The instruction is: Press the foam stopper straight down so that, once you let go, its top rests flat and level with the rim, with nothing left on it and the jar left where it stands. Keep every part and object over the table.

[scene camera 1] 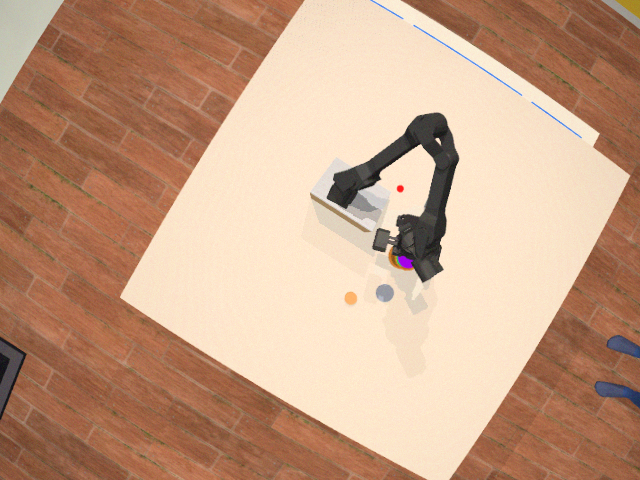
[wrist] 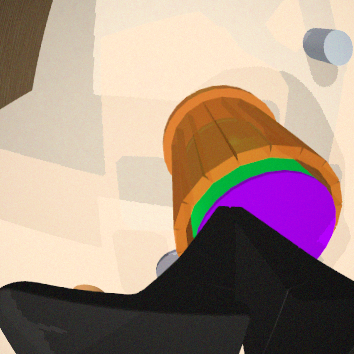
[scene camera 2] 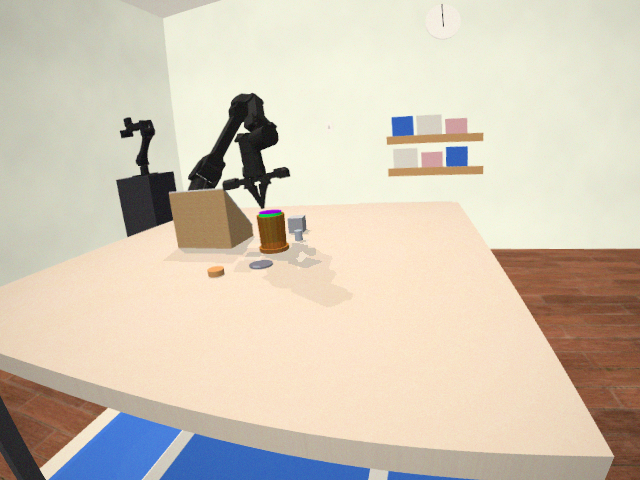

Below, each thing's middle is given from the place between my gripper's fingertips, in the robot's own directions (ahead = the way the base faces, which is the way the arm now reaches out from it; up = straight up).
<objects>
Right now the jar (scene camera 2: 271,223) is 6 cm below my hand, 3 cm ahead of it and 1 cm to the right of it.
</objects>
